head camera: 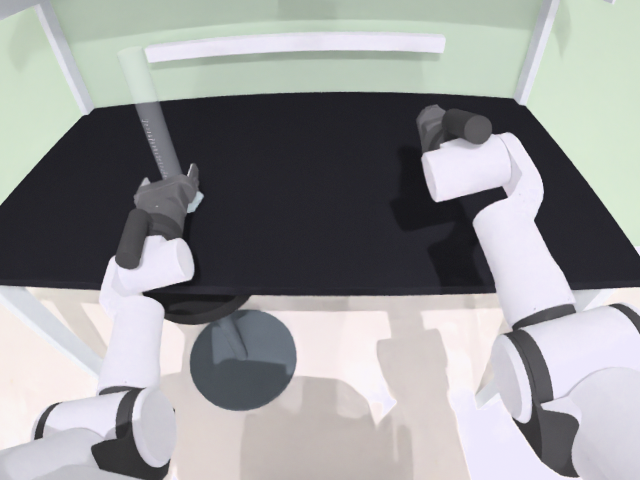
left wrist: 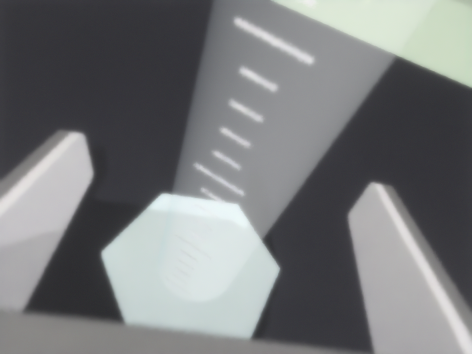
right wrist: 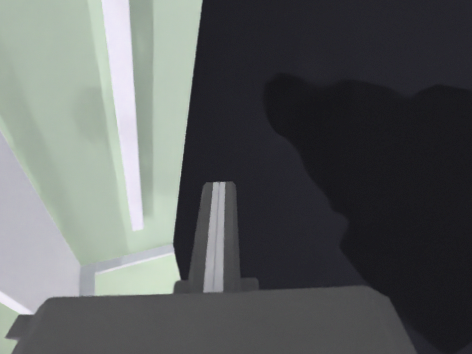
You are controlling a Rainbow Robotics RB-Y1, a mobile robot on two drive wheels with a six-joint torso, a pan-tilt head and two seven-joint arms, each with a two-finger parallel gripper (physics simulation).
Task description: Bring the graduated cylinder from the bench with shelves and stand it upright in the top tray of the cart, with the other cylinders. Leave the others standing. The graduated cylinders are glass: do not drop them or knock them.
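Places are measured from the robot's base along level axes (x left, y down, z back), in centimetres.
Where they show: left gripper, fingertip midpoint: [head camera: 170, 174] [left wrist: 228, 177]; right gripper, fingertip midpoint: [right wrist: 220, 192].
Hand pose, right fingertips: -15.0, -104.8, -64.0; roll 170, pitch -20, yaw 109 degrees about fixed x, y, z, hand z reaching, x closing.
Things, the pixels of their top centre, and the offset from my right fingertips, as dx, dy, dz. "spot": a spot on its surface instead. Level surfaces: height alone.
- clear graduated cylinder at its top centre: [head camera: 129, 50] +51.3, -20.2, +7.6
- black bench at its surface level: dy +13.3
- long white bar at a spot on its surface: [right wrist: 122, 115] spot: +23.9, -4.8, -44.2
The clear graduated cylinder [head camera: 155, 129] [left wrist: 300, 100] stands upright on the black bench [head camera: 310, 180] [right wrist: 300, 40], at its left in the head view. Its pale hexagonal base [head camera: 195, 201] [left wrist: 200, 320] shows beside and below my left gripper [head camera: 169, 174] [left wrist: 228, 177]. The left gripper is open, low over the bench, with one finger on each side of the cylinder in the left wrist view. My right gripper [head camera: 432, 109] [right wrist: 220, 192] is shut and empty, over the right part of the bench; the head view partly hides its fingers. The cart and the other cylinders do not show.
A long white bar [head camera: 294, 43] [right wrist: 122, 115] runs along the green back panel, near the cylinder's top in the head view. White posts [head camera: 64, 62] [head camera: 537, 51] stand at the bench's back corners. A stool with a round dark foot [head camera: 242, 382] stands below the bench's front edge.
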